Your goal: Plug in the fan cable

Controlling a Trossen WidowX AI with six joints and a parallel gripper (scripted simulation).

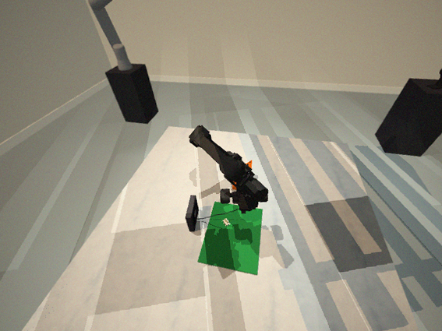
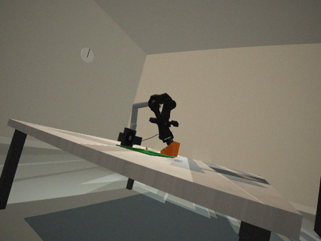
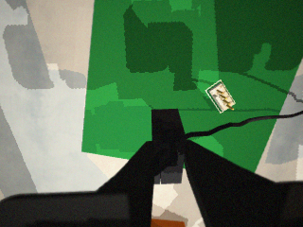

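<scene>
The four-pin header lies 20 mm ahead of my gripper tip, 70 mm to the right of it and 120 mm below it. Round my gripper tip: green board: 60 mm ahead, 30 mm to the right, 140 mm below; then black fan: 30 mm ahead, 220 mm to the right, 60 mm below; then black fan cable plug: 10 mm below.
</scene>
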